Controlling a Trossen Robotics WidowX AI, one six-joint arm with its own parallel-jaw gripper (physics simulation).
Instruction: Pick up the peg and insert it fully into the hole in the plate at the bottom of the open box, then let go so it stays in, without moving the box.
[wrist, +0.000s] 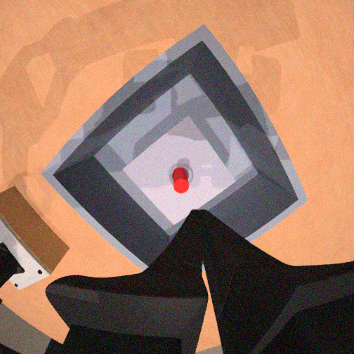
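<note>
The red peg (180, 181) stands in the hole of the pale plate (150, 172), its round top showing and its lower end inside the ring of the hole. It looks close to upright; how deep it sits cannot be told. The plate lies at the bottom of the open grey box (95, 210), which shows in the middle of the wrist view. My gripper (197, 215) is shut with nothing between its fingers. Its black fingertips meet over the near part of the box, apart from the peg and higher than it.
A brown block (35, 227) with a white part (30, 276) beside it shows at the left edge, outside the box. The box's walls rise around the plate on all sides. Shadows of the arm fall across the orange table top (320, 125) and into the box.
</note>
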